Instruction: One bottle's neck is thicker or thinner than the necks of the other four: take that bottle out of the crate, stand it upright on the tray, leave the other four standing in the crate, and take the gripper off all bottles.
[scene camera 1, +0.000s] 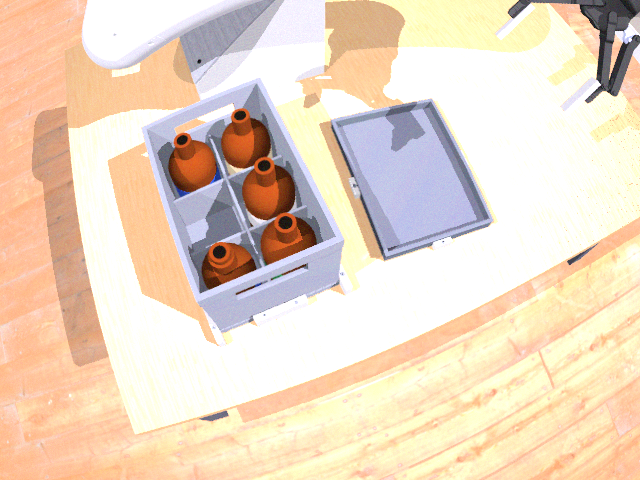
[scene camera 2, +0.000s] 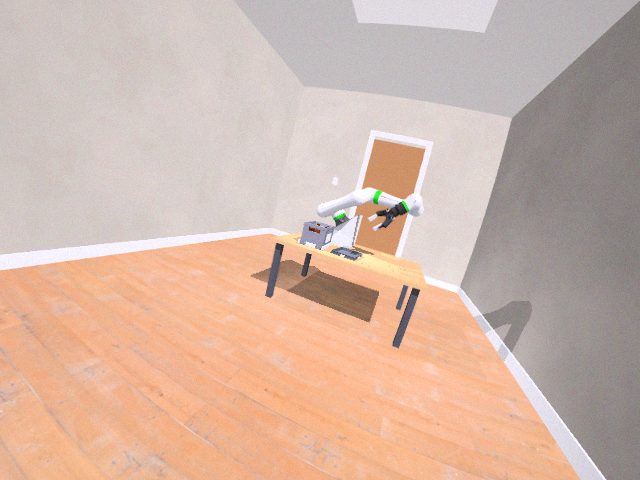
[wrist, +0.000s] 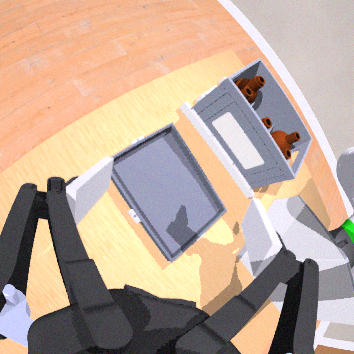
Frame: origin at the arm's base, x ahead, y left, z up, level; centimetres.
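Seen in the pictures: gripper, fingertip midpoint: (scene camera 1: 532, 73) (scene camera 2: 371, 224) (wrist: 178, 192); arm's base at its link origin: (scene camera 2: 343, 224).
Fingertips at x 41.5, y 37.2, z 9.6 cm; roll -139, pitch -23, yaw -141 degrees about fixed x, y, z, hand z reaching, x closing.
Pixels of each thing's top centre, then the offset from my fingertips to it. "spot": a spot on its surface instead. Level surfaces: height alone.
- grey crate at its top centre: (scene camera 1: 228, 174) (wrist: 278, 111) (scene camera 2: 320, 224) dx +0.4, dy -40.9, dz -11.0 cm
- back-left bottle at its top centre: (scene camera 1: 182, 140) (wrist: 297, 135) dx -7.8, dy -46.5, dz -12.2 cm
- back-right bottle at its top centre: (scene camera 1: 240, 115) (wrist: 287, 153) dx -9.4, dy -37.9, dz -12.2 cm
- middle-right bottle at its top centre: (scene camera 1: 264, 165) (wrist: 268, 121) dx -0.3, dy -36.2, dz -12.2 cm
- front-right bottle at its top centre: (scene camera 1: 285, 222) (wrist: 248, 90) dx +8.1, dy -35.3, dz -12.2 cm
- front-left bottle at its top centre: (scene camera 1: 219, 252) (wrist: 261, 79) dx +9.8, dy -43.8, dz -12.2 cm
- grey tray at a spot on its surface: (scene camera 1: 429, 186) (wrist: 153, 183) spot: dx +0.4, dy -10.9, dz -28.0 cm
- wooden table at its surface level: dz -28.5 cm
A grey crate (scene camera 1: 325, 269) (scene camera 2: 311, 237) (wrist: 272, 171) holds five upright brown bottles; its middle-left cell is empty. In scene camera 1, they are the back-left bottle (scene camera 1: 192, 167), back-right bottle (scene camera 1: 246, 144), middle-right bottle (scene camera 1: 268, 195), front-right bottle (scene camera 1: 284, 248) and front-left bottle (scene camera 1: 227, 271). The front-left neck looks thicker below its lip; the other necks look straight. The grey tray (scene camera 1: 429, 186) (scene camera 2: 346, 253) (wrist: 155, 175) is empty. My gripper (scene camera 1: 546, 57) (scene camera 2: 375, 222) (wrist: 178, 192) is open and empty, raised above the table, beyond the tray from the crate.
The wooden table (scene camera 1: 289, 361) (scene camera 2: 385, 264) carries small white brackets (scene camera 1: 280, 310) against the crate and tray. A pale upright panel (scene camera 1: 305, 41) (scene camera 2: 348, 233) stands behind them. The white robot arm (scene camera 1: 124, 43) (scene camera 2: 356, 199) reaches over the back of the table.
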